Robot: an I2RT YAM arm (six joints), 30 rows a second.
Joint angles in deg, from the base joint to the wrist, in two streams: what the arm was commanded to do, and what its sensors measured. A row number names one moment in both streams.
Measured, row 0:
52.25, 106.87, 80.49, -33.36, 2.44, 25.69
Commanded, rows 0 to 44:
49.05, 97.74, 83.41, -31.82, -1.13, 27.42
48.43, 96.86, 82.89, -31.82, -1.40, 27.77
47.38, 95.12, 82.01, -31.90, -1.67, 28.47
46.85, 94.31, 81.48, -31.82, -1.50, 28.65
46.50, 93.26, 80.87, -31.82, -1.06, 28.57
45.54, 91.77, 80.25, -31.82, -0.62, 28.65
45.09, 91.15, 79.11, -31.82, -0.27, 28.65
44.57, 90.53, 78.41, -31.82, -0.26, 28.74
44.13, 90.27, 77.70, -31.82, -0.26, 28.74
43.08, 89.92, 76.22, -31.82, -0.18, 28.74
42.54, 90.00, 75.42, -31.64, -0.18, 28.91
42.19, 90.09, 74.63, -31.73, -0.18, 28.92
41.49, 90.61, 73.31, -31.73, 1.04, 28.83
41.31, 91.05, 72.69, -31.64, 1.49, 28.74
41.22, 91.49, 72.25, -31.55, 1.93, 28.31
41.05, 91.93, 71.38, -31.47, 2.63, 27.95
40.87, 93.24, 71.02, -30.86, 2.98, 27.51
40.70, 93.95, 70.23, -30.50, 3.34, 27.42
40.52, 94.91, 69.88, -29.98, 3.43, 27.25
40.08, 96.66, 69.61, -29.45, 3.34, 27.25
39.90, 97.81, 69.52, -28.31, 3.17, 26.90
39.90, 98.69, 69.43, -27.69, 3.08, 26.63
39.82, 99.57, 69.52, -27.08, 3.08, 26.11
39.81, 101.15, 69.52, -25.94, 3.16, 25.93
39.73, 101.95, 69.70, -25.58, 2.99, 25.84
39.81, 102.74, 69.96, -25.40, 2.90, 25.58
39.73, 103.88, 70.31, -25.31, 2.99, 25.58
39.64, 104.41, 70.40, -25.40, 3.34, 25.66
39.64, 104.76, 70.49, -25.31, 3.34, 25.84
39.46, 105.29, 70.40, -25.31, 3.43, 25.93
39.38, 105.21, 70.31, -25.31, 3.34, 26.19
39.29, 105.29, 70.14, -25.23, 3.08, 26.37
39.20, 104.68, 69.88, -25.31, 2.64, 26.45
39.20, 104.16, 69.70, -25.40, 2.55, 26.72
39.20, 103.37, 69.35, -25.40, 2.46, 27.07
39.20, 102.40, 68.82, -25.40, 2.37, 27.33
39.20, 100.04, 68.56, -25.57, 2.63, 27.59
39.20, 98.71, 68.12, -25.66, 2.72, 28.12
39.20, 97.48, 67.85, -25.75, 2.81, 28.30
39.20, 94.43, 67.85, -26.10, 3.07, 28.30
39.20, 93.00, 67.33, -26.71, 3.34, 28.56
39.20, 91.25, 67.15, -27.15, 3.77, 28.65
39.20, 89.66, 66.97, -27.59, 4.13, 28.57
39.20, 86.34, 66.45, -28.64, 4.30, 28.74
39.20, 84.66, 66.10, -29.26, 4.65, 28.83
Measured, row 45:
39.59, 94.87, 66.41, -28.01, 3.01, 28.08
